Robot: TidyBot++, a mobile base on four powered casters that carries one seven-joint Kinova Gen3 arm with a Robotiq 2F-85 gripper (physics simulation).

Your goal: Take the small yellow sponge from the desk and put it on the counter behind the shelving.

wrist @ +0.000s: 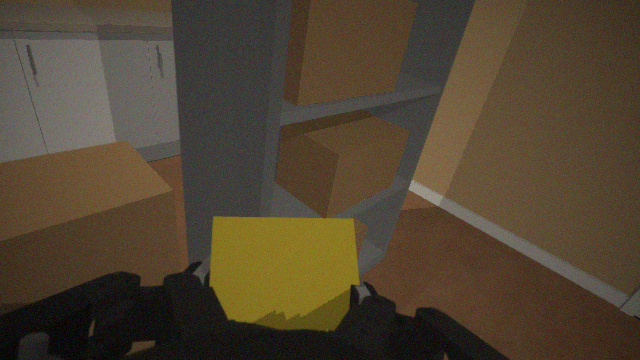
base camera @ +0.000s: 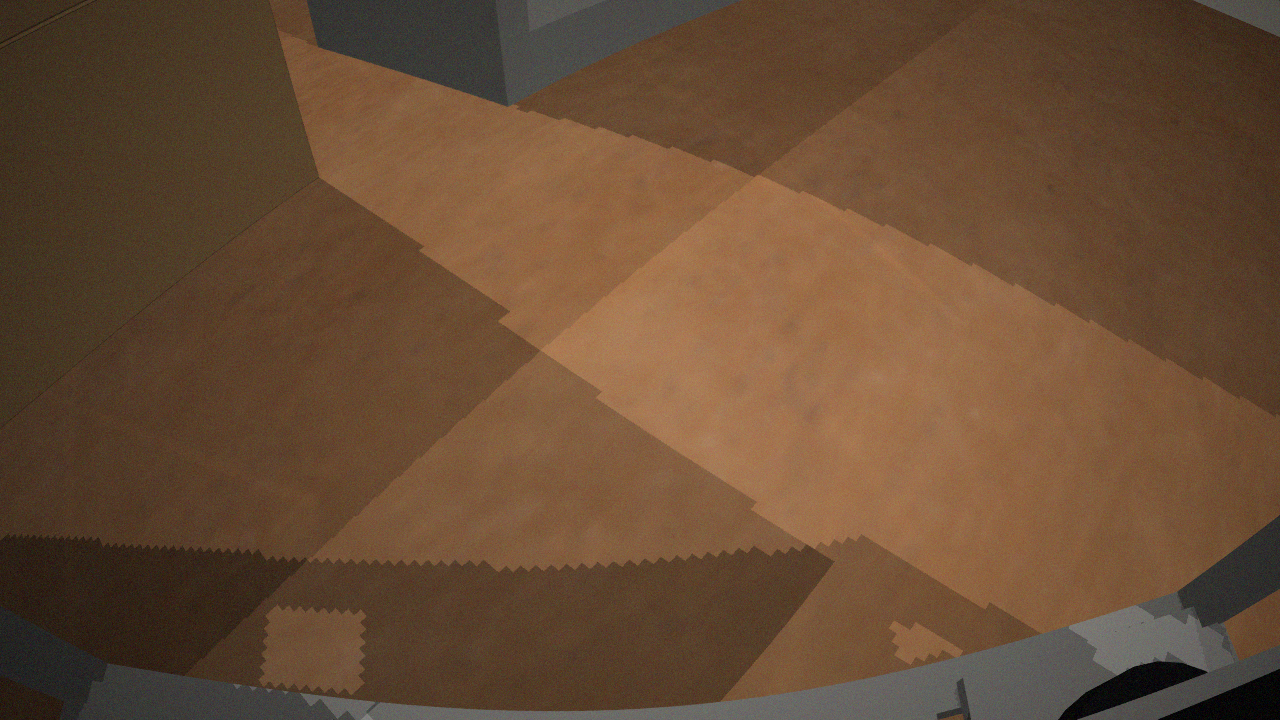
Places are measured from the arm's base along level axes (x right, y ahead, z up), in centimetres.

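Pixels of known places: gripper, fingertip midpoint: (wrist: 282,281).
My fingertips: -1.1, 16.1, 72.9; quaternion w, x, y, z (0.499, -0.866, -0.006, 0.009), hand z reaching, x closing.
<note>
Behind a point stands the place of what it marks, as x, y, z.
The yellow sponge (wrist: 284,265) {-1.1, 14.5, 75.8} is between the fingertips at the bottom middle of the wrist view. My gripper (wrist: 282,281) {-1.1, 16.1, 72.9} is shut on it and holds it up in front of the grey shelving (wrist: 225,100) {-22.7, 86.0, 57.0}. The shelving stands upright in the middle of the wrist view, and its foot (base camera: 411,44) {-22.4, 85.8, -34.9} seems to show at the top of the base camera view. The counter (wrist: 85,19) {-126.7, 193.4, 51.3} with white cabinet doors is at the upper left of the wrist view, behind the shelving, which hides its right part. The desk cannot be made out.
A large brown box (wrist: 85,185) {-46.6, 62.9, 41.3} (base camera: 143,179) {-40.2, 54.0, -28.6} stands at the left, beside the shelving. Brown boxes (wrist: 355,50) {8.7, 96.7, 72.7} (wrist: 370,160) {24.3, 113.2, 33.3} sit on the shelves. A tan wall (wrist: 560,125) {136.6, 175.1, 42.1} with a white baseboard (wrist: 520,244) {145.7, 164.6, -34.5} runs along the right. Brown floor (base camera: 760,358) {8.3, 39.2, -39.7} lies ahead of the base.
</note>
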